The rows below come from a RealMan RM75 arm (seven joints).
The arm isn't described. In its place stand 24 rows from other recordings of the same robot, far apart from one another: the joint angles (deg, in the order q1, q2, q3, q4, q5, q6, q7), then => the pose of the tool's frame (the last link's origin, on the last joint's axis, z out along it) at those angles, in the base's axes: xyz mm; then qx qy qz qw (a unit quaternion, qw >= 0).
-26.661, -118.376, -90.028, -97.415, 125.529, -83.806, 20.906 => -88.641 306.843 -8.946 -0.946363 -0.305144 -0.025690 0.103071
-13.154, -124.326, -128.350, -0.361, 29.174, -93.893, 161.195 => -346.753 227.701 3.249 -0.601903 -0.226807 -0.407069 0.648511
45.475, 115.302, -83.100, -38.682, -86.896, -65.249, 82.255 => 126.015 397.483 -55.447 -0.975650 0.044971 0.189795 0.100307
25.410, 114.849, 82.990, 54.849, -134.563, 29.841, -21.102 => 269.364 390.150 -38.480 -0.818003 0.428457 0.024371 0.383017
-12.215, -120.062, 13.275, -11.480, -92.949, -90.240, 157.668 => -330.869 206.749 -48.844 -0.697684 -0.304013 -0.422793 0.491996
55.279, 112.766, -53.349, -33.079, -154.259, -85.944, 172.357 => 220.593 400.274 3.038 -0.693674 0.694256 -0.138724 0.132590
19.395, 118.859, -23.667, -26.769, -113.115, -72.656, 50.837 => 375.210 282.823 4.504 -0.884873 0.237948 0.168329 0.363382
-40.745, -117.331, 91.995, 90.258, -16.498, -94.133, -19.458 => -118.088 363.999 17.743 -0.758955 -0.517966 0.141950 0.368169
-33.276, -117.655, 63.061, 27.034, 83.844, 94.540, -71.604 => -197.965 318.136 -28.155 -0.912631 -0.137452 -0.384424 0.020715
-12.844, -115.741, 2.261, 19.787, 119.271, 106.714, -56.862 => -352.813 203.482 40.491 -0.811457 -0.272318 -0.421484 0.299554
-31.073, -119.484, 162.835, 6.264, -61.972, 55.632, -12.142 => -315.061 336.979 -70.666 -0.818888 -0.222390 -0.211166 0.485154
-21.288, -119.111, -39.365, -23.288, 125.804, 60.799, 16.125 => -291.417 319.536 -59.110 -0.754239 -0.135745 -0.226915 0.601004
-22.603, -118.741, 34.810, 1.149, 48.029, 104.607, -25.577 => -301.345 277.360 52.525 -0.612845 -0.098306 -0.526304 0.581172
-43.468, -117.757, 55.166, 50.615, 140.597, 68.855, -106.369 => -214.760 425.168 13.639 -0.952877 -0.187497 0.045324 0.234129
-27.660, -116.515, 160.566, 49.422, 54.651, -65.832, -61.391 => -272.844 315.258 -76.415 -0.721474 0.062985 0.275586 0.632109
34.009, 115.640, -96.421, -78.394, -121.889, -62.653, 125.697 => 97.279 358.965 -46.152 -0.985675 0.060324 0.020206 0.156198
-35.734, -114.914, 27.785, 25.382, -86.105, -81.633, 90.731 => -251.770 387.888 55.337 -0.786266 -0.351474 -0.452608 0.231079
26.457, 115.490, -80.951, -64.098, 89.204, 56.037, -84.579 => 157.965 386.992 5.619 -0.934991 0.121888 0.223055 0.247349
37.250, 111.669, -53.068, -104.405, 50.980, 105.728, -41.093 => 98.427 344.223 155.060 -0.947772 0.177555 0.012259 0.264673
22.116, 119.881, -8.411, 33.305, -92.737, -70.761, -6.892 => 256.925 226.245 -135.590 -0.807830 0.251800 0.319473 0.426549
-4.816, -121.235, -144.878, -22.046, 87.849, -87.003, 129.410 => -368.032 198.992 -5.839 -0.799706 -0.309564 -0.344998 0.381598
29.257, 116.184, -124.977, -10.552, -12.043, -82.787, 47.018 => 243.629 285.121 -74.172 -0.881766 0.194616 0.404348 0.145314
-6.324, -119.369, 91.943, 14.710, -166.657, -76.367, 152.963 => -356.031 233.074 -17.660 -0.734186 -0.264693 -0.351450 0.517099
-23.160, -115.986, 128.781, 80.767, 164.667, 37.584, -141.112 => -150.868 308.441 -119.826 -0.940441 0.144068 0.142599 0.272912
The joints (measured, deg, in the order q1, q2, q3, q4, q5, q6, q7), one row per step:
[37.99 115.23 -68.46 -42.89 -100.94 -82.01 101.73]
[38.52 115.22 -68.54 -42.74 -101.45 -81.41 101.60]
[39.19 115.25 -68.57 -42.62 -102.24 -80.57 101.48]
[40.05 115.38 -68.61 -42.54 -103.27 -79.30 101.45]
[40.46 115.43 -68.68 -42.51 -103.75 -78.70 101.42]
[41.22 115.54 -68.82 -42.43 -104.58 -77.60 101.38]
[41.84 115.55 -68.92 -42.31 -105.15 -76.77 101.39]
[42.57 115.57 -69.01 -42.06 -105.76 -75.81 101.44]
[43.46 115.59 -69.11 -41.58 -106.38 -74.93 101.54]
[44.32 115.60 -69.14 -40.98 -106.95 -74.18 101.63]
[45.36 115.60 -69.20 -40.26 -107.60 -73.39 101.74]
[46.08 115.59 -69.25 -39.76 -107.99 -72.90 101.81]
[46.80 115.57 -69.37 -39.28 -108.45 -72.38 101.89]
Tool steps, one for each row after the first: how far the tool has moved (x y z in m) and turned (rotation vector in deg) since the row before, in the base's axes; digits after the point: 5 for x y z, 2 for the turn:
[-0.00136 0.00248 -0.00086 0.35 -0.70 0.39]
[-0.00173 0.00336 -0.00109 0.54 -0.96 0.47]
[-0.00269 0.00459 -0.00174 0.82 -1.20 0.51]
[-0.00133 0.00213 -0.00084 0.38 -0.60 0.30]
[-0.00264 0.00383 -0.00165 0.68 -1.03 0.53]
[-0.00202 0.00319 -0.00078 0.54 -0.76 0.36]
[-0.00223 0.00360 -0.00105 0.59 -0.80 0.30]
[-0.00259 0.00350 -0.00157 0.38 -0.79 0.26]
[-0.00215 0.00307 -0.00156 0.27 -0.69 0.15]
[-0.00277 0.00341 -0.00184 0.22 -0.80 0.23]
[-0.00207 0.00223 -0.00119 0.12 -0.50 0.18]
[-0.00195 0.00219 -0.00127 0.11 -0.63 0.23]

